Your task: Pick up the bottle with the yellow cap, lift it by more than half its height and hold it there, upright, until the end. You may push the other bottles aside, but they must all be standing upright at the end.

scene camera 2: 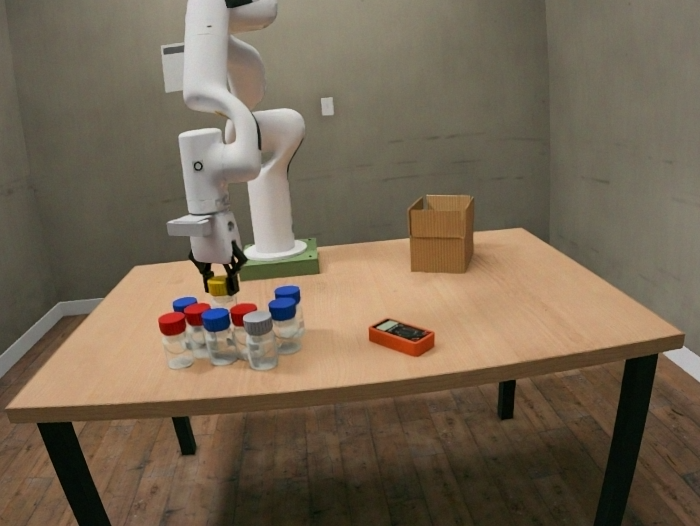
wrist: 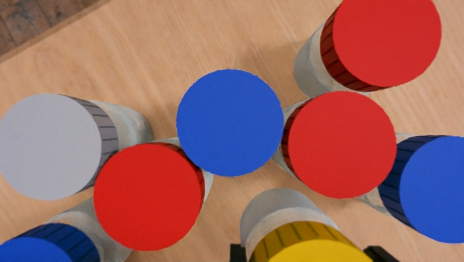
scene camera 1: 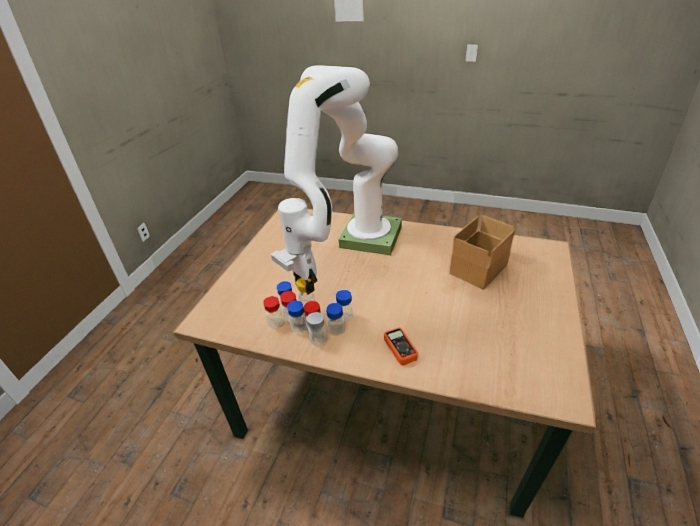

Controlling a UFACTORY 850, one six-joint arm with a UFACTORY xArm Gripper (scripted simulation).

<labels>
cardboard box: scene camera 2; scene camera 1; not seen in the wrist view (out of frame)
same spot on cardboard box: [scene camera 1: 468,262] = [scene camera 2: 436,240]
</labels>
